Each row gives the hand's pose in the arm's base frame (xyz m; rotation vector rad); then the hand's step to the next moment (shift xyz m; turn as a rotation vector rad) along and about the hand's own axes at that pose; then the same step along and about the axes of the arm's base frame.
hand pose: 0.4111 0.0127 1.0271 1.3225 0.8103 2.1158
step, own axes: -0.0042 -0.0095 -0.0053 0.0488 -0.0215 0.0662
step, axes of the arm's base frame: -0.0022 0.0025 -0.0112 0.0435 0.0628 0.0372
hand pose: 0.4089 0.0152 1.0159 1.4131 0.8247 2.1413
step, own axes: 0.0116 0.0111 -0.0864 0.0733 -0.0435 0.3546
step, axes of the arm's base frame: -0.0847 -0.0209 -0.0105 0.3018 0.1627 0.1244
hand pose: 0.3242 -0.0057 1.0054 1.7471 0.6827 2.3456
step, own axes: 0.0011 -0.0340 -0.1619 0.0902 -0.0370 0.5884
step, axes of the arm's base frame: -0.1571 -0.0136 -0.0500 0.5162 0.2270 0.1943
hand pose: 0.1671 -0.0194 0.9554 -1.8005 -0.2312 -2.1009
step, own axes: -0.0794 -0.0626 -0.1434 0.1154 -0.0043 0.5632
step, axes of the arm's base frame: -0.1457 0.0201 -0.0957 0.5022 0.1839 0.2110
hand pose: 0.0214 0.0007 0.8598 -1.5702 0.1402 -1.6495
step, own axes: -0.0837 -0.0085 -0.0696 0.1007 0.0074 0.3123
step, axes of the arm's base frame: -0.0754 0.0260 -0.0746 0.2879 0.0730 0.1396
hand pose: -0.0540 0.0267 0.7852 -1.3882 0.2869 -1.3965
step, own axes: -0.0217 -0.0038 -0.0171 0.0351 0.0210 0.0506
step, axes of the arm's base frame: -0.0220 0.0100 -0.0140 0.0618 -0.0104 0.0177
